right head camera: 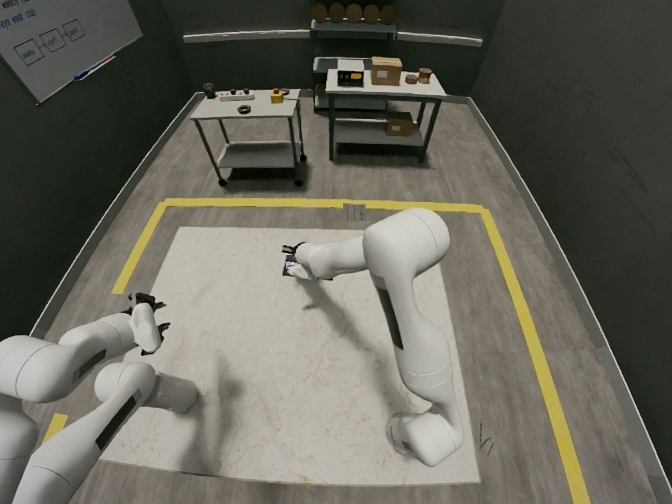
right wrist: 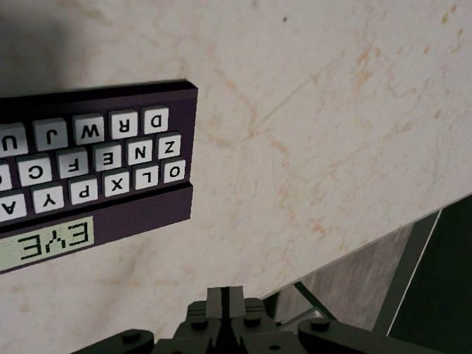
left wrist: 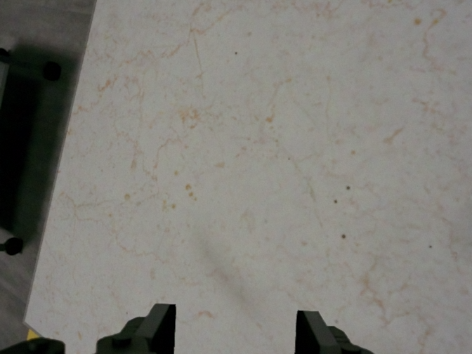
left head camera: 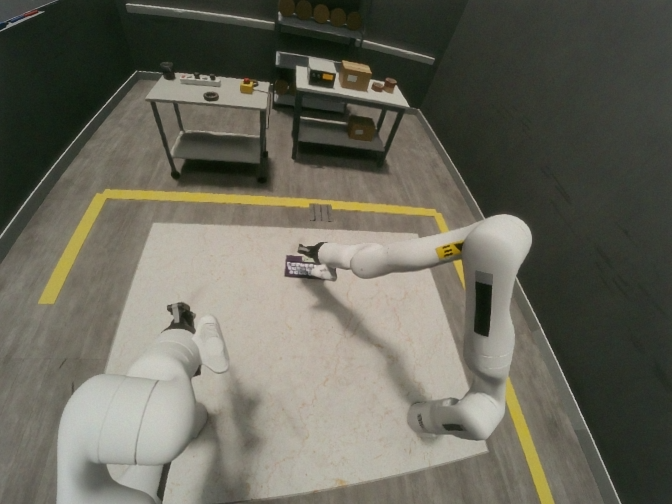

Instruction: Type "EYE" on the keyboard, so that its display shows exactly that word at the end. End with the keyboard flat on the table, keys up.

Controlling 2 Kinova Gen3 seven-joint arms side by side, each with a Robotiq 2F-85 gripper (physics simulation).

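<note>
The purple keyboard (left head camera: 290, 274) (right head camera: 286, 272) (right wrist: 145, 210) lies flat on the table, white keys up. In the right wrist view it shows upside down and runs out at the left edge; its pale display (right wrist: 55, 241) reads "EYE" in the part that shows. My right gripper (right wrist: 226, 312) is shut and empty, above the table past the display side of the keyboard; the right arm hides part of the keyboard in both head views. My left gripper (left wrist: 235, 336) is open and empty, above the left part of the table, far from the keyboard.
The pale marbled table top (left head camera: 260, 379) (right head camera: 282, 406) reaches under both arms. Beyond it, past a yellow floor line (left head camera: 217, 198), stand a cart (left head camera: 211, 148) with small items and a workbench (left head camera: 339, 139) with boxes.
</note>
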